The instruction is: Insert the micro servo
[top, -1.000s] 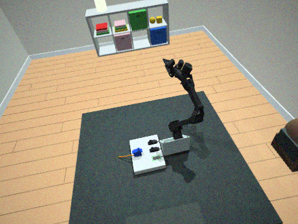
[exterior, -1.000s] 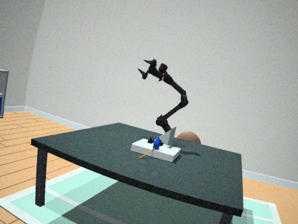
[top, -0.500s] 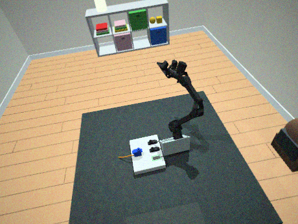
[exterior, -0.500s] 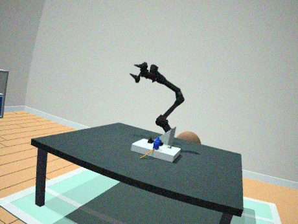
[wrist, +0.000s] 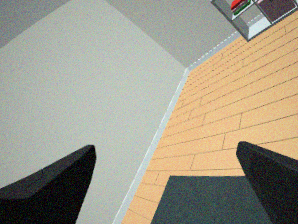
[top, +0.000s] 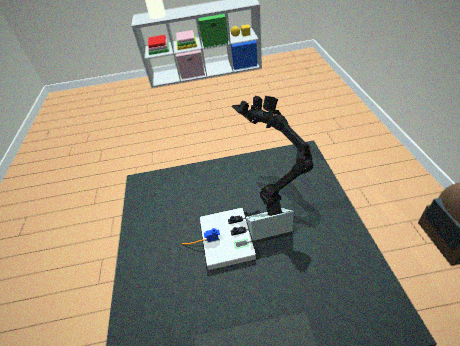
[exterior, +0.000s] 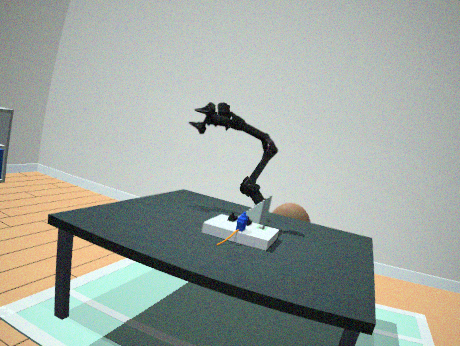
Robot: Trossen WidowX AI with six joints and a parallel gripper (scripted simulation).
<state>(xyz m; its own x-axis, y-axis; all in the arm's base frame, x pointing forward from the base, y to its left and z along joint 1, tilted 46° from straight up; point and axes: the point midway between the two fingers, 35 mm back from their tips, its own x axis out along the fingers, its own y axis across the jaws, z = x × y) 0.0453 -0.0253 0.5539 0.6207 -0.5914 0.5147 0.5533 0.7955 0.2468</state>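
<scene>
My gripper tip is 260 mm short of the white deck, 420 mm to the right of it and 470 mm above it.
</scene>
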